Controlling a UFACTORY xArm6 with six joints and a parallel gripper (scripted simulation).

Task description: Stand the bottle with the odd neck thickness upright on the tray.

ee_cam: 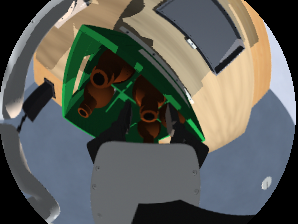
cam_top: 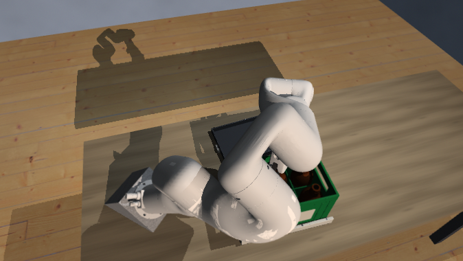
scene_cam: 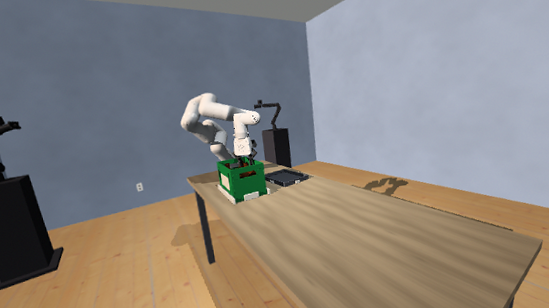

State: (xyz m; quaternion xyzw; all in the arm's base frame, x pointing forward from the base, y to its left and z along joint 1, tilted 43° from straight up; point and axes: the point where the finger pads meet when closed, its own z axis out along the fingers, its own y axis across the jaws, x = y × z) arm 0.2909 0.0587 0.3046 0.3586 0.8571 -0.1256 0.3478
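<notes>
Now: the green crate 8 cm below my hand, 4 cm to the right of it and 1 cm behind it. Round my hand: dark tray 25 cm to the left, 15 cm below, 2 cm ahead.
</notes>
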